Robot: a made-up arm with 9 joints. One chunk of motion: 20 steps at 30 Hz.
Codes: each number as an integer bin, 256 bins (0 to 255) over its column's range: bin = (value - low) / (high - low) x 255, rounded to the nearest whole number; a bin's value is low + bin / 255 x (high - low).
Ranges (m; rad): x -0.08..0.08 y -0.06..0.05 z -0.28..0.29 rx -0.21..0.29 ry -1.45..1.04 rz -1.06..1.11
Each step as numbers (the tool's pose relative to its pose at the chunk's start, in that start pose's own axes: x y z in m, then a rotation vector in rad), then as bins.
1 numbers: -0.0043 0.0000 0.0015 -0.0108 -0.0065 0.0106
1 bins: 121 139 126 102 148 126
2 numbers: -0.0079 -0.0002 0.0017 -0.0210 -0.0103 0.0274
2 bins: 115 139 126 96 147 128
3 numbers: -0.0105 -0.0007 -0.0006 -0.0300 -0.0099 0.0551
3 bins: 111 137 125 92 147 131
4 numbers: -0.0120 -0.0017 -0.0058 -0.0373 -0.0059 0.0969
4 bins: 108 135 123 88 148 136
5 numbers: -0.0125 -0.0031 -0.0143 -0.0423 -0.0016 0.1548
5 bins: 108 132 119 86 148 143
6 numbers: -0.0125 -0.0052 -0.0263 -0.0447 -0.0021 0.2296
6 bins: 108 127 113 84 148 152
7 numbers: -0.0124 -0.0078 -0.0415 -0.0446 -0.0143 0.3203
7 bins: 108 121 107 84 147 162
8 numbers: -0.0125 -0.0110 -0.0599 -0.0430 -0.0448 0.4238
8 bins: 108 114 98 85 144 174
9 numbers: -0.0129 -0.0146 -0.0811 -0.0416 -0.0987 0.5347
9 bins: 107 105 89 86 138 187
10 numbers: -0.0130 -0.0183 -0.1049 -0.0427 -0.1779 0.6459
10 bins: 107 97 78 85 130 200
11 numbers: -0.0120 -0.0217 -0.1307 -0.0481 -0.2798 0.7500
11 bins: 108 89 67 83 120 213
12 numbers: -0.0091 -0.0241 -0.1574 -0.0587 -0.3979 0.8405
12 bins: 113 83 55 77 108 223
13 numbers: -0.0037 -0.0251 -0.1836 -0.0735 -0.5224 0.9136
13 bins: 122 81 43 70 95 232
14 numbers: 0.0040 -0.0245 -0.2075 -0.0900 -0.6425 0.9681
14 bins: 134 82 32 61 83 238
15 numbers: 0.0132 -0.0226 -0.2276 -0.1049 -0.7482 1.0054
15 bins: 149 87 23 54 72 243
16 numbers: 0.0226 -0.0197 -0.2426 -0.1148 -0.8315 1.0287
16 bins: 164 93 17 49 63 245
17 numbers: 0.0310 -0.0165 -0.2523 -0.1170 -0.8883 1.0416
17 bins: 177 101 12 47 58 247
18 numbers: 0.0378 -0.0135 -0.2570 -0.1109 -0.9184 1.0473
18 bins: 188 108 10 51 54 248
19 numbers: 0.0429 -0.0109 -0.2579 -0.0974 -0.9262 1.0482
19 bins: 196 114 10 57 54 248
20 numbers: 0.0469 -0.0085 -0.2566 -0.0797 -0.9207 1.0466
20 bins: 202 119 10 66 54 248
